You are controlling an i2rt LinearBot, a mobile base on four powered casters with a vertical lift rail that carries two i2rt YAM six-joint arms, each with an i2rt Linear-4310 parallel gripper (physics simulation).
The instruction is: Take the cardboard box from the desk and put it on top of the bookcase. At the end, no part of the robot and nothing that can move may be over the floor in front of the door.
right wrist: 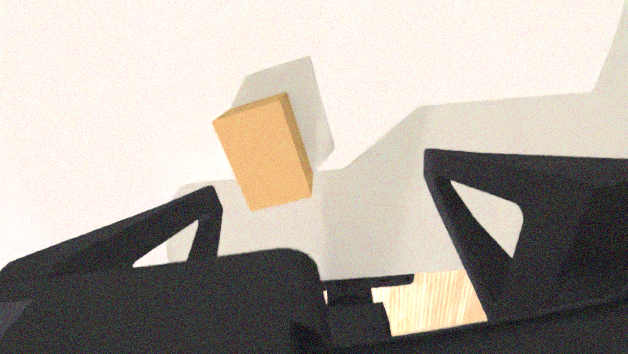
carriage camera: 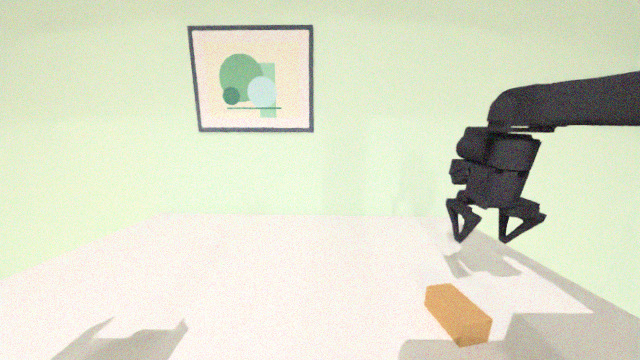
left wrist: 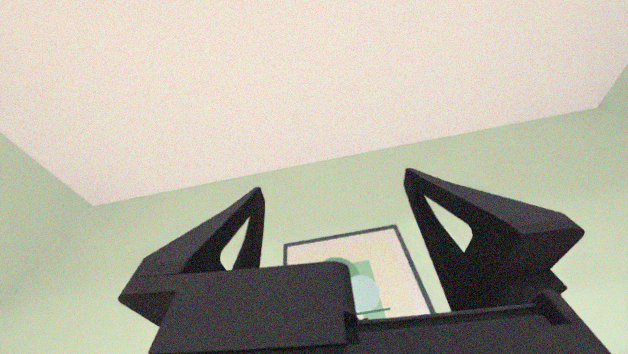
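Note:
The orange-brown cardboard box lies on the white desk, at the lower right in the carriage view and left of centre in the right wrist view. My right gripper is open and empty. It hangs above the desk, apart from the box; in the right wrist view the box shows ahead of the fingers, nearer the left one. My left gripper is open and empty, pointing toward the wall and ceiling. The bookcase and the door do not show in these views.
A framed picture hangs on the green wall behind the desk. Shadows of the robot fall on the desk. A strip of wooden floor shows past the desk's edge at the bottom of the right wrist view.

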